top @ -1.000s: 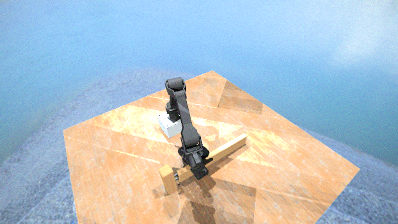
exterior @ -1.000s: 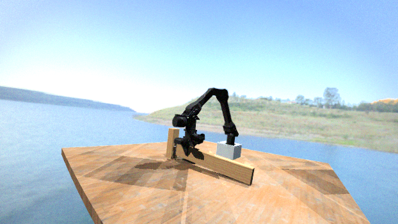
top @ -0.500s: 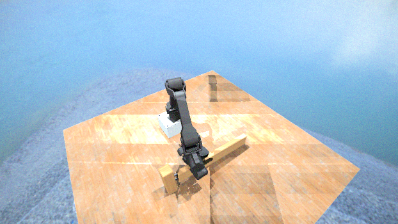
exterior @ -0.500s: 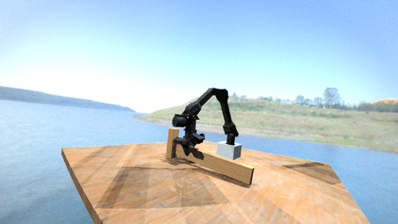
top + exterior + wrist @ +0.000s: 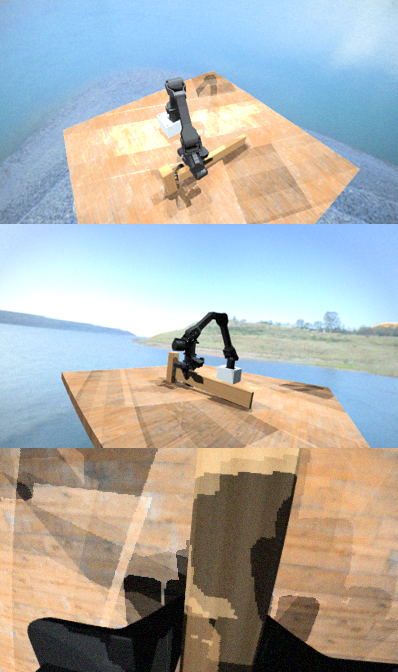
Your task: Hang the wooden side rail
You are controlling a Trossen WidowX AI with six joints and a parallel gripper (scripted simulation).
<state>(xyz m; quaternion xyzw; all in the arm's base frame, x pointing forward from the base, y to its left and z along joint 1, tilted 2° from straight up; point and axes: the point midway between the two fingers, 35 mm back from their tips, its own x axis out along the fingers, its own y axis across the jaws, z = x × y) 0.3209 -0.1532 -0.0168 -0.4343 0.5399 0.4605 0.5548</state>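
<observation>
My gripper tip is 130 mm to the left of the headboard post, 40 mm below it and 20 mm past it.
</observation>
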